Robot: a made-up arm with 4 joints.
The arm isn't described. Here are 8 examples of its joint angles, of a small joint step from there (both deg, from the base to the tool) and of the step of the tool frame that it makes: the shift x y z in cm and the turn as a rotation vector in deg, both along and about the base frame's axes.
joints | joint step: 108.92 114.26 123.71 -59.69 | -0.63 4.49 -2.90 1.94
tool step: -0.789 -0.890 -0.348 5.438 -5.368 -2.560
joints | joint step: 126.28 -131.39 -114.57 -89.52 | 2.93 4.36 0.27 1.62
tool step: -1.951 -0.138 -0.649 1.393 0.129 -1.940
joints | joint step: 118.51 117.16 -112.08 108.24 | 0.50 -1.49 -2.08 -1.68
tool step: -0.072 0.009 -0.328 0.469 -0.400 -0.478
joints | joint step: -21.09 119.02 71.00 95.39 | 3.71 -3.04 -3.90 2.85
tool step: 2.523 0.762 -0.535 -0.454 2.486 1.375
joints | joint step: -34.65 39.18 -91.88 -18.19 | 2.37 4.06 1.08 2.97
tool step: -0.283 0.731 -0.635 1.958 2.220 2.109
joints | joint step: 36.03 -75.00 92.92 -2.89 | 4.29 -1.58 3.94 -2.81
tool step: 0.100 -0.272 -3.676 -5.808 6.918 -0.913
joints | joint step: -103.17 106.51 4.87 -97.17 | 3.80 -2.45 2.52 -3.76
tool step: 2.038 -0.528 3.678 5.643 4.847 -4.257
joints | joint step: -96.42 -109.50 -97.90 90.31 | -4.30 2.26 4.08 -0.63
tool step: -0.298 -0.179 0.398 -1.012 -1.353 0.073
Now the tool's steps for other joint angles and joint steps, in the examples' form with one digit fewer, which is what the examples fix.
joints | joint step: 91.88 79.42 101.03 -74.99 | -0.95 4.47 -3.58 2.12
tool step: -0.15 -0.39 -0.30 7.26 -5.05 -1.77
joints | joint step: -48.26 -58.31 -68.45 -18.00 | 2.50 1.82 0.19 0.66
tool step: 1.01 0.37 -0.40 -0.35 1.32 0.85
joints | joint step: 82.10 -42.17 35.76 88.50 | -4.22 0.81 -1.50 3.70
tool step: -0.24 -0.44 1.45 3.61 -7.20 1.13
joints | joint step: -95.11 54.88 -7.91 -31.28 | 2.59 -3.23 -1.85 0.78
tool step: 2.64 -0.54 1.27 1.24 4.03 0.01
